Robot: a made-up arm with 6 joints. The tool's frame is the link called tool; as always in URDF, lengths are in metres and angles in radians.
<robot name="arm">
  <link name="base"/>
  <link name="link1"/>
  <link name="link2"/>
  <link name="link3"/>
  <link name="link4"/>
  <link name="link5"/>
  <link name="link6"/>
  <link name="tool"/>
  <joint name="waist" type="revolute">
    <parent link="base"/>
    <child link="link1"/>
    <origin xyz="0 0 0.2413" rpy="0 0 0"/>
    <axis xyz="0 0 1"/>
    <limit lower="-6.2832" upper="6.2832"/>
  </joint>
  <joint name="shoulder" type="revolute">
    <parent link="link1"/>
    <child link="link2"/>
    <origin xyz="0 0 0" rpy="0 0 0"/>
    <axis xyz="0 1 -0.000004"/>
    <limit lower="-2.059" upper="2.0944"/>
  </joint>
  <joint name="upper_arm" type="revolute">
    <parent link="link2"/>
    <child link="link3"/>
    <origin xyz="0.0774 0 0.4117" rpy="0 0 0"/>
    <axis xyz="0 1 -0.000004"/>
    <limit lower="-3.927" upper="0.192"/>
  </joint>
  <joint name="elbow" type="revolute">
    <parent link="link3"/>
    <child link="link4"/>
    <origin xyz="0.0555 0 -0.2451" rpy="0 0 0"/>
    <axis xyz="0 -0.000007 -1"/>
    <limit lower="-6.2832" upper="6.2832"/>
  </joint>
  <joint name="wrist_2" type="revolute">
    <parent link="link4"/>
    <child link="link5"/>
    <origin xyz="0 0 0" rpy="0 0 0"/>
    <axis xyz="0 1 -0.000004"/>
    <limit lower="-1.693" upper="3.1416"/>
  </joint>
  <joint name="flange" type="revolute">
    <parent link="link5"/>
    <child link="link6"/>
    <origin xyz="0.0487 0 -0.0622" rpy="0 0 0"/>
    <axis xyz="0 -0.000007 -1"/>
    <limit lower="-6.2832" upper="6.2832"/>
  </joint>
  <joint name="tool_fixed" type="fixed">
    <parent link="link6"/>
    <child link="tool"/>
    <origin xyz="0 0 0" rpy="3.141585 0 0"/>
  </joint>
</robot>
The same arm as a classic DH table. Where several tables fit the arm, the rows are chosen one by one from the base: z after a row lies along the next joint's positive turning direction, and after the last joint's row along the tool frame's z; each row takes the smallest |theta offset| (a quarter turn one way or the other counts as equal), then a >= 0, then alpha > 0; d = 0 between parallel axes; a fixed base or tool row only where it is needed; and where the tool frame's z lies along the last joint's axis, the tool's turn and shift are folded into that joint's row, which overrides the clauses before.
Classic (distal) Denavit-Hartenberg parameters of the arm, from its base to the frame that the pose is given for. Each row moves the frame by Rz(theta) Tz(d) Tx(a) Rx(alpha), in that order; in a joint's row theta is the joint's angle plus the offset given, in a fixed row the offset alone. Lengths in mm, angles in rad.
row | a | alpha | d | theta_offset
waist | 0.0 | -1.5708 | 241.3 | 0.0000
shoulder | 418.9 | 0.0000 | 0.0 | -1.3850
upper_arm | 55.5 | -1.5708 | 0.0 | 1.3850
elbow | 0.0 | 1.5708 | 245.1 | 0.0000
wrist_2 | 48.7 | -1.5708 | 0.0 | 0.0000
flange | 0.0 | 0.0000 | 62.2 | 0.0000
Joint limits (rad, base to tool): -6.2832..6.2832 -2.0590..2.0944 -3.9270..0.1920 -6.2832..6.2832 -1.6930..3.1416 -6.2832..6.2832

